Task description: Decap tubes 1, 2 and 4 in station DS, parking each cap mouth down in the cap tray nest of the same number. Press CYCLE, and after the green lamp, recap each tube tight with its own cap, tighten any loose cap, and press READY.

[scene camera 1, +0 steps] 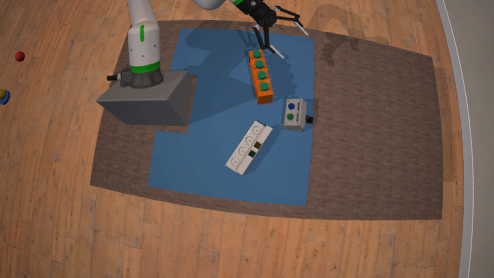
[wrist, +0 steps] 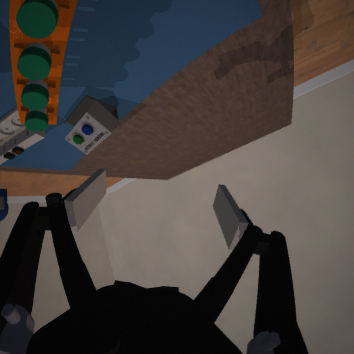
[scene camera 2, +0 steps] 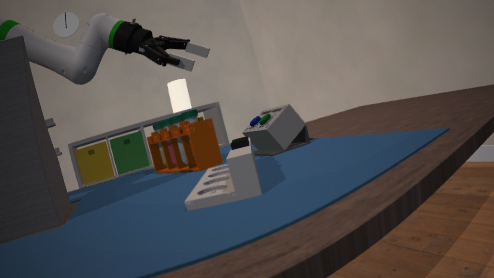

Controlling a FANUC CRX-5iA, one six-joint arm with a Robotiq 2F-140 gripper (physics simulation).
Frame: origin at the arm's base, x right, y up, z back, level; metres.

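Seen in the pictures: gripper, fingertip midpoint: [scene camera 1: 294,45] [wrist: 160,188] [scene camera 2: 201,59]; arm's base, link origin: [scene camera 1: 146,82].
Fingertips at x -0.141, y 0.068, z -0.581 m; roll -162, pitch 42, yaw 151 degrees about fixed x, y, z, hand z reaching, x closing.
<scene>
Pixels of each thing's top centre, then the offset from my fingertips to it. "*": a spot on its surface instead.
- orange rack, top centre: [wrist: 35,75] [scene camera 2: 173,125] [scene camera 1: 260,70] dx +0.044, dy -0.156, dz +0.126 m
- white cap tray, top centre: [scene camera 2: 219,144] [wrist: 3,151] [scene camera 1: 248,145] dx +0.347, dy -0.205, dz +0.158 m
- dark amber square, surface spot: [scene camera 1: 257,145] * dx +0.345, dy -0.205, dz +0.124 m
- dark green square, surface spot: [scene camera 1: 252,153] * dx +0.378, dy -0.206, dz +0.141 m
- grey button box, top centre: [scene camera 2: 267,109] [wrist: 91,143] [scene camera 1: 296,111] dx +0.204, dy -0.175, dz -0.026 m
- blue button, top centre: [wrist: 87,132] [scene camera 1: 291,105] dx +0.180, dy -0.184, dz -0.006 m
- green button, top centre: [wrist: 78,142] [scene camera 1: 290,116] dx +0.224, dy -0.184, dz -0.002 m
An orange rack [scene camera 1: 265,97] [scene camera 2: 206,145] [wrist: 65,25] stands on the blue mat, holding tubes with several green caps [scene camera 1: 264,86] [scene camera 2: 187,115] [wrist: 36,19] in a row. A white cap tray [scene camera 1: 239,168] [scene camera 2: 244,172] lies apart from it; its round nests hold no caps in scene camera 1. The tray carries a dark amber square [scene camera 1: 257,145] and a dark green square [scene camera 1: 252,153]. A grey button box [scene camera 1: 295,126] [scene camera 2: 280,134] has a blue button [scene camera 1: 291,106] [wrist: 87,129] and a green button [scene camera 1: 290,116] [wrist: 78,139]. My gripper [scene camera 1: 291,41] [scene camera 2: 194,56] [wrist: 160,188] is open and empty, above and beside the rack's far end.
The grey base block [scene camera 1: 172,107] [scene camera 2: 30,135] stands left of the rack. In scene camera 2, a shelf unit with a yellow bin [scene camera 2: 95,162] and a green bin [scene camera 2: 129,152] stands behind, with a glowing white cylinder [scene camera 2: 179,95] above it.
</scene>
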